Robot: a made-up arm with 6 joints. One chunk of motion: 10 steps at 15 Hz.
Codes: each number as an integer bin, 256 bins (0 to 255) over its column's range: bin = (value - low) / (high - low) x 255, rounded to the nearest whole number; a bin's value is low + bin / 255 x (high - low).
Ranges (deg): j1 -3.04..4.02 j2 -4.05..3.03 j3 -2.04..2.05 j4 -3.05..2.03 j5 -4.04..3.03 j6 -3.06..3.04
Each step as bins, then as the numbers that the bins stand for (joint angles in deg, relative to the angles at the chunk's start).
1 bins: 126 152 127 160 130 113
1 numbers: 0.45 0.17 0.00 0.14 -0.44 -0.36
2 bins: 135 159 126 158 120 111
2 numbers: 0.70 0.36 -0.02 0.10 -0.71 -0.40
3 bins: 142 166 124 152 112 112
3 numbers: 0.89 0.56 -0.05 -0.02 -0.93 -0.38
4 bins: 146 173 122 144 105 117
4 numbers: 1.00 0.75 -0.08 -0.18 -1.13 -0.26
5 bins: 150 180 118 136 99 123
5 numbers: 1.11 0.95 -0.15 -0.34 -1.30 -0.12
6 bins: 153 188 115 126 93 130
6 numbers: 1.20 1.17 -0.20 -0.54 -1.46 0.05
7 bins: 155 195 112 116 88 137
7 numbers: 1.25 1.36 -0.24 -0.74 -1.60 0.22
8 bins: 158 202 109 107 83 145
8 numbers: 1.33 1.56 -0.29 -0.92 -1.74 0.41
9 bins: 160 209 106 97 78 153
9 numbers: 1.39 1.75 -0.34 -1.12 -1.88 0.60
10 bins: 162 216 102 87 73 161
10 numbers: 1.45 1.95 -0.40 -1.32 -2.02 0.79
